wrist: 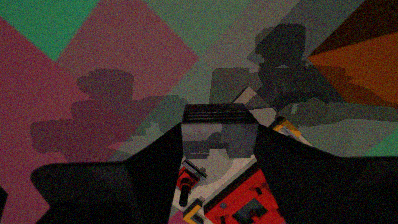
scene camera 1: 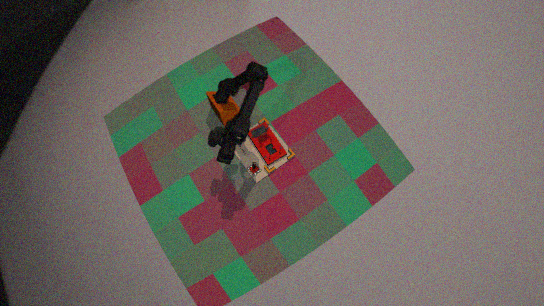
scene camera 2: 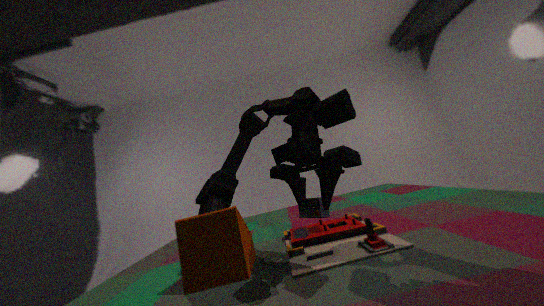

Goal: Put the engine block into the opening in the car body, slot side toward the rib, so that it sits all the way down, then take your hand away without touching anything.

Scene:
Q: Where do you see an engine block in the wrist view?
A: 231, 126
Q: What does my gripper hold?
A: An engine block.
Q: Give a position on a red car body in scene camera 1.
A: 267, 144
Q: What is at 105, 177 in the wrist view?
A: My gripper.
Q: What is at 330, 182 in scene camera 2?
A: My gripper.

